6 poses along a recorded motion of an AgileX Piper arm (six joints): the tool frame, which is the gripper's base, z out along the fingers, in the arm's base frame.
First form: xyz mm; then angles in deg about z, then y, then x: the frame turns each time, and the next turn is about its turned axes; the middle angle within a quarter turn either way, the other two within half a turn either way.
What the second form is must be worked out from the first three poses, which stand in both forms.
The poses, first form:
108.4 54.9 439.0 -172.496 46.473 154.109
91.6 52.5 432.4 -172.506 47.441 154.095
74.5 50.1 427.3 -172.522 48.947 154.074
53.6 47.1 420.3 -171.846 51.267 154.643
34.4 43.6 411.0 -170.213 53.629 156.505
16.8 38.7 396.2 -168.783 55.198 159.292
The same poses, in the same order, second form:
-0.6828 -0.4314 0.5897; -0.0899 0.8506 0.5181; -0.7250 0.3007 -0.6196; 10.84 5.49 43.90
-0.6706 -0.4364 0.5999; -0.0882 0.8499 0.5196; -0.7366 0.2955 -0.6084; 9.16 5.25 43.24
-0.6512 -0.4439 0.6155; -0.0855 0.8488 0.5218; -0.7541 0.2871 -0.5907; 7.45 5.01 42.73
-0.6194 -0.4589 0.6370; -0.0887 0.8471 0.5239; -0.7801 0.2680 -0.5654; 5.36 4.71 42.03
-0.5844 -0.4722 0.6599; -0.1008 0.8492 0.5184; -0.8052 0.2364 -0.5438; 3.44 4.36 41.10
-0.5598 -0.4668 0.6846; -0.1110 0.8610 0.4963; -0.8211 0.2018 -0.5339; 1.68 3.87 39.62

